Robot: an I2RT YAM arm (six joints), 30 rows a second.
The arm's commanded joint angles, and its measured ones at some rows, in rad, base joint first. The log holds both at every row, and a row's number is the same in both.
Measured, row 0:
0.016, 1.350, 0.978, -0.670, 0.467, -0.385
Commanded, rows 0 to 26:
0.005, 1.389, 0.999, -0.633, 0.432, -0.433
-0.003, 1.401, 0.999, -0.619, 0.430, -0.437
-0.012, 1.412, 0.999, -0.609, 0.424, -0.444
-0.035, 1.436, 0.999, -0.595, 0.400, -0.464
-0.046, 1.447, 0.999, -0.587, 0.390, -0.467
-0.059, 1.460, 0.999, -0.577, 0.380, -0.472
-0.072, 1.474, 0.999, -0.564, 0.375, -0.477
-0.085, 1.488, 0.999, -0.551, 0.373, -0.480
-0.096, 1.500, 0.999, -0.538, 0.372, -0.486
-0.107, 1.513, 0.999, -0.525, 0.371, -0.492
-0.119, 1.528, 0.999, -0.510, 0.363, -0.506
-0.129, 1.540, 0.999, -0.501, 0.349, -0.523
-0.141, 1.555, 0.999, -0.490, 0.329, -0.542
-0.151, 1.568, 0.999, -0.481, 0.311, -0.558
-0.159, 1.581, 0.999, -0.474, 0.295, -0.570
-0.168, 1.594, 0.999, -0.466, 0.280, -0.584
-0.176, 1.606, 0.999, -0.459, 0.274, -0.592
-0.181, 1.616, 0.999, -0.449, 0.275, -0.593
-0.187, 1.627, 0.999, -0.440, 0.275, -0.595
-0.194, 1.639, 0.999, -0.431, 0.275, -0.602
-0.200, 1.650, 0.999, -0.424, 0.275, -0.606
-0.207, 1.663, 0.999, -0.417, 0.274, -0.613
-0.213, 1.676, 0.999, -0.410, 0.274, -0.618
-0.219, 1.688, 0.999, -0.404, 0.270, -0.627
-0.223, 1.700, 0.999, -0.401, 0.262, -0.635
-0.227, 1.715, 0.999, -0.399, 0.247, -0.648
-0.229, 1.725, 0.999, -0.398, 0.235, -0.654
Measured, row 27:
-0.218, 1.689, 0.978, -0.400, 0.285, -0.611
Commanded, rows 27 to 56:
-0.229, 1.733, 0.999, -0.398, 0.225, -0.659
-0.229, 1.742, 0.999, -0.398, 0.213, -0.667
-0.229, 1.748, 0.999, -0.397, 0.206, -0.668
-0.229, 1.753, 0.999, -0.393, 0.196, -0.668
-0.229, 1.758, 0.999, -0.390, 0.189, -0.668
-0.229, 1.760, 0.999, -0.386, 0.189, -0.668
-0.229, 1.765, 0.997, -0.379, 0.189, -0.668
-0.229, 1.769, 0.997, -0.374, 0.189, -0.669
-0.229, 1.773, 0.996, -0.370, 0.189, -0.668
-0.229, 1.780, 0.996, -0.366, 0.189, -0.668
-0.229, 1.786, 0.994, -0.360, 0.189, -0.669
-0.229, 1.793, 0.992, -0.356, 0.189, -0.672
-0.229, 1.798, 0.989, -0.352, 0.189, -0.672
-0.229, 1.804, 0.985, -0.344, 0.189, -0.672
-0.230, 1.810, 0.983, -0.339, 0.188, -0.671
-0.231, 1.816, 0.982, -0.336, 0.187, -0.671
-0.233, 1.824, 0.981, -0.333, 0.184, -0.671
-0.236, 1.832, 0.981, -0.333, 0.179, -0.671
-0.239, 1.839, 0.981, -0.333, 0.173, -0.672
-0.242, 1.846, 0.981, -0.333, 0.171, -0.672
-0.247, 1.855, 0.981, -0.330, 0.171, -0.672
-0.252, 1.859, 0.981, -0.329, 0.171, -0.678
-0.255, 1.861, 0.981, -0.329, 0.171, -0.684
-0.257, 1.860, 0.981, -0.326, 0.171, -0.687
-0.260, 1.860, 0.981, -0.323, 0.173, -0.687
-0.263, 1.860, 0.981, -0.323, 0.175, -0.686
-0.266, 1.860, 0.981, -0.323, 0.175, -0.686
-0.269, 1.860, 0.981, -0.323, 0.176, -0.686
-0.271, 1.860, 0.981, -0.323, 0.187, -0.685
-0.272, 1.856, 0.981, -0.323, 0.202, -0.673
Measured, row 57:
-0.258, 1.812, 0.994, -0.306, 0.195, -0.680
